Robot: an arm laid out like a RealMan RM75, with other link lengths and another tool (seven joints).
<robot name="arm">
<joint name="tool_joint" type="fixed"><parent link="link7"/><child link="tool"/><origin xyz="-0.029 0.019 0.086" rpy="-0.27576 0 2.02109"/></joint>
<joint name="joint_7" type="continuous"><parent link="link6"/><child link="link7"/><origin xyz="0 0.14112 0" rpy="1.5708 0 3.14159"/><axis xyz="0 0 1"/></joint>
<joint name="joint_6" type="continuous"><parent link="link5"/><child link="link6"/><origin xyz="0 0 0" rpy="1.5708 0 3.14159"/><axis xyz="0 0 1"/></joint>
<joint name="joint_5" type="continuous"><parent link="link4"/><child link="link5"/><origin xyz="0 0.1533 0" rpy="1.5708 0 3.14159"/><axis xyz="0 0 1"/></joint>
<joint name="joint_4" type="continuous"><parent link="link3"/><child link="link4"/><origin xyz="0 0 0" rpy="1.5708 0 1.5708"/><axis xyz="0 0 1"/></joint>
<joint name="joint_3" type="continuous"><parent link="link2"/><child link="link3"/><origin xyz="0 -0.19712 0" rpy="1.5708 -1.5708 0"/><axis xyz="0 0 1"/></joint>
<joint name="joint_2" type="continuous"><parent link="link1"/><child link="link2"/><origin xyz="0 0 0" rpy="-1.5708 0 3.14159"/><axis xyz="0 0 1"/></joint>
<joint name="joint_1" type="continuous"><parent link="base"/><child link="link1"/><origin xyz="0 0 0.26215" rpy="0 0 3.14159"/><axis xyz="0 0 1"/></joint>
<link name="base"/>
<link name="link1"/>
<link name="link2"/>
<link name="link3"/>
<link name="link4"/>
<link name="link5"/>
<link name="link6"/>
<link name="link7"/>
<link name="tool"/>
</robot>
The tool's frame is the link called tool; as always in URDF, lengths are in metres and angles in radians. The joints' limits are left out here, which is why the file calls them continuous.
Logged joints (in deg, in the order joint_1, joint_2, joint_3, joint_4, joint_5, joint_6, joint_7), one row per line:
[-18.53, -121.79, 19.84, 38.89, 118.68, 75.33, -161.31]
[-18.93, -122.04, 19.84, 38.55, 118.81, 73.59, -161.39]
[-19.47, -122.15, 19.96, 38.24, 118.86, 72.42, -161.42]
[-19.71, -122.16, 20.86, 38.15, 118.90, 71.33, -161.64]
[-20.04, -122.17, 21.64, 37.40, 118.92, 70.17, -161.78]
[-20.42, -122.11, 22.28, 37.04, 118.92, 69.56, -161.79]
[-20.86, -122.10, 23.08, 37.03, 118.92, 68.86, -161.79]
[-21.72, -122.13, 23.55, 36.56, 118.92, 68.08, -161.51]
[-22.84, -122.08, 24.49, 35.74, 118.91, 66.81, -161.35]
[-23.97, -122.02, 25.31, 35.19, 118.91, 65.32, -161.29]
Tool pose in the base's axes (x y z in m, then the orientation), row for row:
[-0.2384, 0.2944, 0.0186, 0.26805, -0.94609, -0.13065, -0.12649]
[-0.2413, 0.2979, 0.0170, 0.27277, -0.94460, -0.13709, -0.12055]
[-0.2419, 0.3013, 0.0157, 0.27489, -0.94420, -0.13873, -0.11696]
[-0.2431, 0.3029, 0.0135, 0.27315, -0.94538, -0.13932, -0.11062]
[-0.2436, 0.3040, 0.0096, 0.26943, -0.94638, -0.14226, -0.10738]
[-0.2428, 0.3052, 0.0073, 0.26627, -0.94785, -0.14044, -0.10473]
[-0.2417, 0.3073, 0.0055, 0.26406, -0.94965, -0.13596, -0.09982]
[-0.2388, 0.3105, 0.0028, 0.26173, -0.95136, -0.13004, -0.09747]
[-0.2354, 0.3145, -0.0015, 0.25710, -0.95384, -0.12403, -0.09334]
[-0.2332, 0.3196, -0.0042, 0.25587, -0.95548, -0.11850, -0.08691]
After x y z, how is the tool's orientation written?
As a quaternion, w x y z.
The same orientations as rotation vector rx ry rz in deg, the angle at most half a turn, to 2 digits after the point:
[-146.23, -20.19, -19.55]
[-145.65, -21.14, -18.59]
[-145.43, -21.37, -18.01]
[-145.74, -21.48, -17.05]
[-146.17, -21.97, -16.58]
[-146.63, -21.73, -16.20]
[-147.08, -21.06, -15.46]
[-147.52, -20.16, -15.11]
[-148.25, -19.28, -14.51]
[-148.60, -18.43, -13.52]

